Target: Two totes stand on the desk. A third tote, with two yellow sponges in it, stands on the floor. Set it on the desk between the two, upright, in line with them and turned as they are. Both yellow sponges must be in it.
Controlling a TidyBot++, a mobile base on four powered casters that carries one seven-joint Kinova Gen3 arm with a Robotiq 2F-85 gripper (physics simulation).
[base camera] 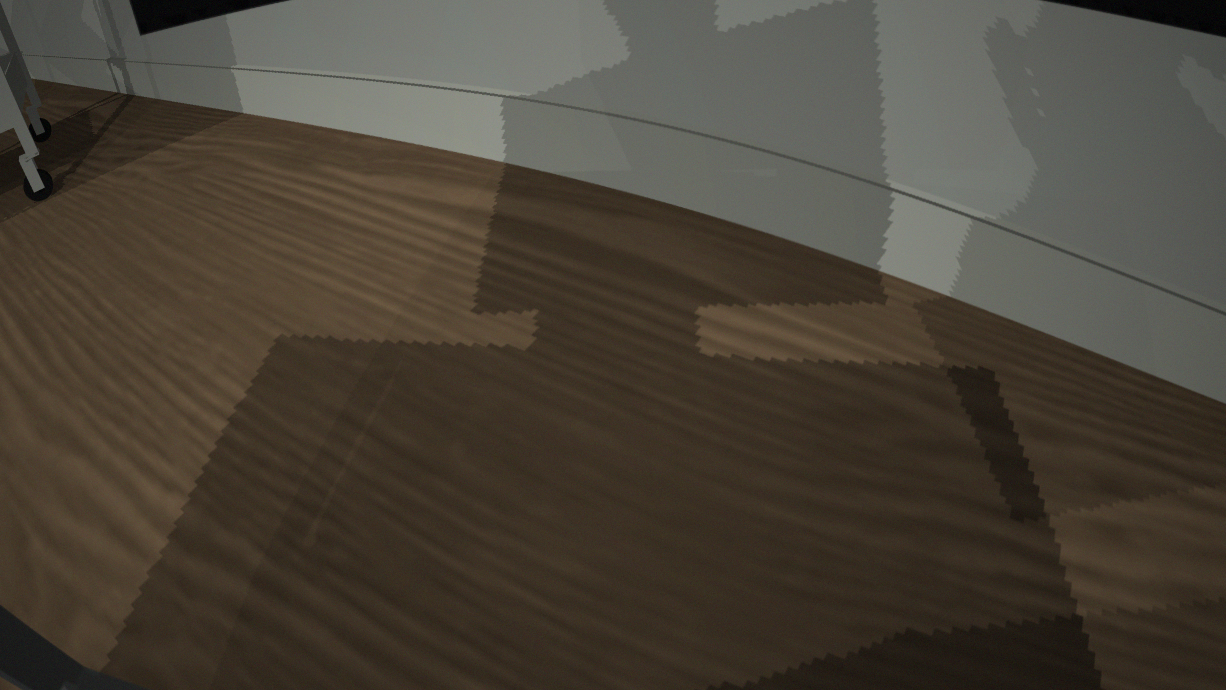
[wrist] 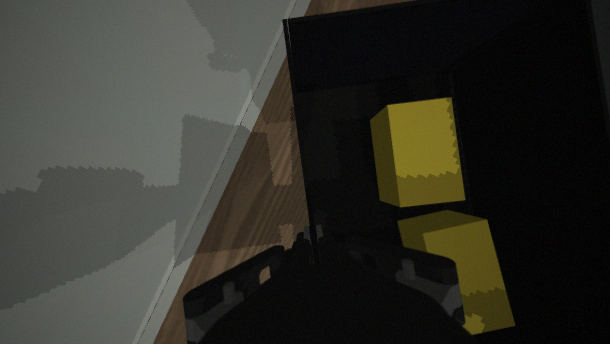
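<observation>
The black tote (wrist: 350, 55) hangs from my gripper (wrist: 313, 235), whose fingers are shut on one of its long walls at the rim. The tote is above the floor and looks roughly level. Two yellow sponges lie in it: one sponge (wrist: 425, 145) near the middle of the wrist view, the other sponge (wrist: 465, 255) below it, partly hidden behind the right finger. The tote's right part is very dark. The tote and gripper do not show in the base view. The desk and the two totes on it do not show in either view.
A pale wall (base camera: 772, 94) (wrist: 100, 100) runs behind the wooden floor (base camera: 600, 428) (wrist: 240, 200). A white leg (base camera: 12, 111) of a wheeled stand is at the far left of the base view. Large shadows lie across the floor and wall.
</observation>
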